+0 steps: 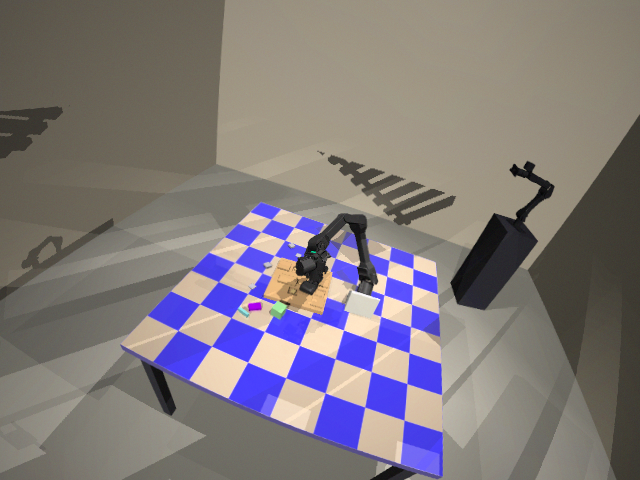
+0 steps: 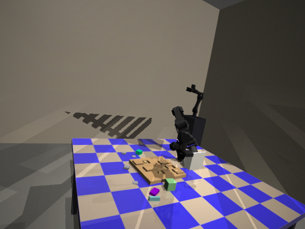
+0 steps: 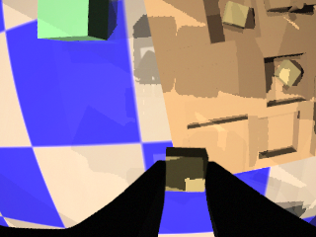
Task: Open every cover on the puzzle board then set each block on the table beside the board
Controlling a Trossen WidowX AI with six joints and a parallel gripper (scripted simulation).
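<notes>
My gripper tip is 60 mm short of the tan puzzle board, 130 mm to the left of it and 100 mm above it. Round my gripper tip: green cube: 120 mm ahead, 70 mm to the left, 100 mm below; then purple block: 230 mm ahead, 70 mm to the left, 120 mm below; then cyan block: 270 mm ahead, 120 mm to the left, 110 mm below.
</notes>
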